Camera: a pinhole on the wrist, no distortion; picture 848 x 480 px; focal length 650.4 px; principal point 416.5 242.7 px. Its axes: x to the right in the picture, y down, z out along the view. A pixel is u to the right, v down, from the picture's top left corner.
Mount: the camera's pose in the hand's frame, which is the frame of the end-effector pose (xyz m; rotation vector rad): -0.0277 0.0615 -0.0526 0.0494 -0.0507 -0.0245
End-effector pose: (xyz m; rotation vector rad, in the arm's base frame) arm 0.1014 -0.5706 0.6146 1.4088 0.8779 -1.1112
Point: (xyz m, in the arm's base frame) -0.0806 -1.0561 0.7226
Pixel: 345 121
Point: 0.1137 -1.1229 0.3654
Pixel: 798 232
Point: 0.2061 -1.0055 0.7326
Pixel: 410 463
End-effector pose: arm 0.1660 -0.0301 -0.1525 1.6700 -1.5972 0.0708
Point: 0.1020 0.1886 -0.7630
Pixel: outside the picture
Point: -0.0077 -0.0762 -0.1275
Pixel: outside the picture
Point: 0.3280 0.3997 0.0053
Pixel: behind the camera
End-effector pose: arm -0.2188 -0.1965 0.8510 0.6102 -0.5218 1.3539
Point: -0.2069 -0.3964 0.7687
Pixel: outside the picture
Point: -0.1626 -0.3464 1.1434
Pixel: 668 98
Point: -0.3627 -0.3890 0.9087
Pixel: 168 459
